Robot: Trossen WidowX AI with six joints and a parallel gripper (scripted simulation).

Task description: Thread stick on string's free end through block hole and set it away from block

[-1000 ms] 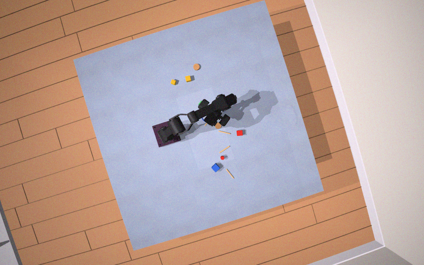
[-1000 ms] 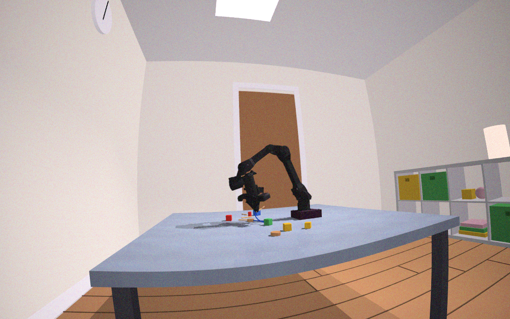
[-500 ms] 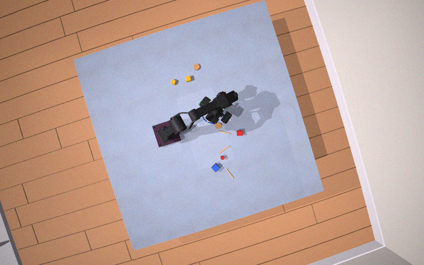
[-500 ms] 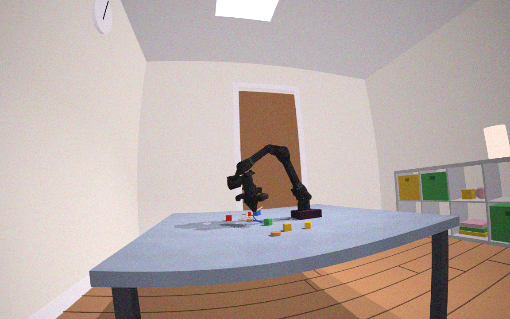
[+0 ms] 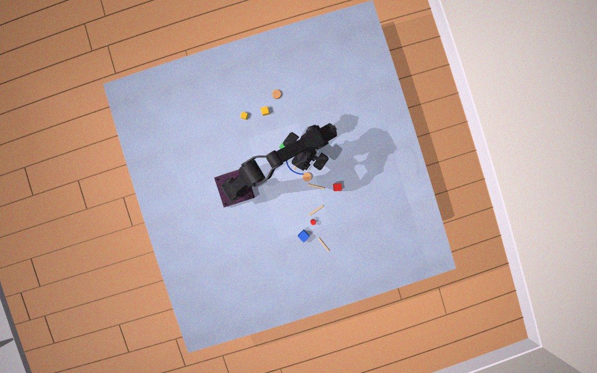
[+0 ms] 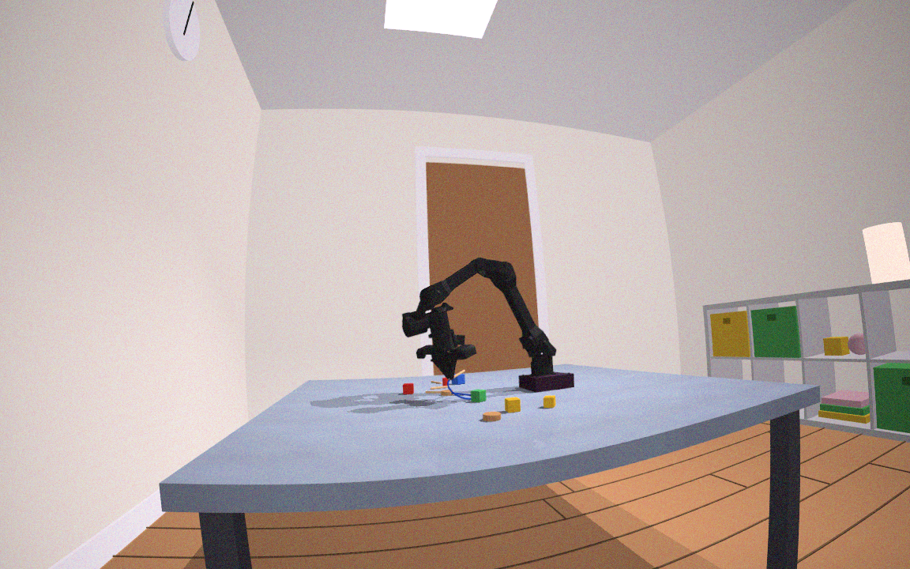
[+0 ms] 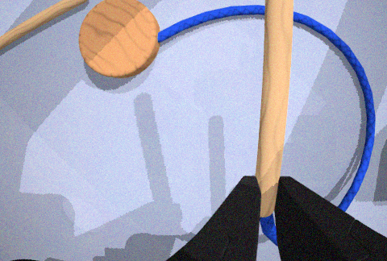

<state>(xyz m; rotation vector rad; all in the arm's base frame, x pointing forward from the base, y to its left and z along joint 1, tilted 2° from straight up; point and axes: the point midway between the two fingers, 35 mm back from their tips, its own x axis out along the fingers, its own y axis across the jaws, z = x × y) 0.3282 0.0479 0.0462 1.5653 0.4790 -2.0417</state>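
The green block lies 70 mm to the left of my gripper tip, 60 mm behind it and 40 mm below it. Also, from my gripper tip: red cube: 170 mm to the right, 110 mm ahead, 40 mm below; then thin wooden stick: 10 mm to the right, 10 mm behind, 10 mm above; then round wooden button: 90 mm to the right, 50 mm below, 10 mm behind.
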